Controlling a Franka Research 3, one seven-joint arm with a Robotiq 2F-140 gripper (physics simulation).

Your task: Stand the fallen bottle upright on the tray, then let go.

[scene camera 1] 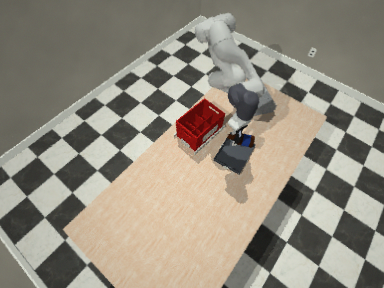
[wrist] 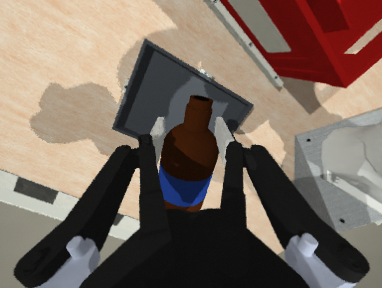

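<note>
The brown bottle with a blue label (scene camera 1: pixel 247 141) (wrist: pixel 187 160) is held between the fingers of my gripper (scene camera 1: pixel 239 136) (wrist: pixel 190 126). It lies tilted along the gripper, with its open neck pointing away from the palm in the wrist view. The gripper is shut on the bottle's upper body. The dark grey tray (scene camera 1: pixel 232 157) (wrist: pixel 152 87) is below the bottle, which appears raised above it. The bottle's base is partly hidden behind the gripper's palm in the wrist view.
A red crate with compartments (scene camera 1: pixel 187 137) (wrist: pixel 320 71) stands beside the tray, on the left in the scene view. The robot's grey base plate (wrist: pixel 312 175) is at the right of the wrist view. All stand on the light wooden table (scene camera 1: pixel 165 200).
</note>
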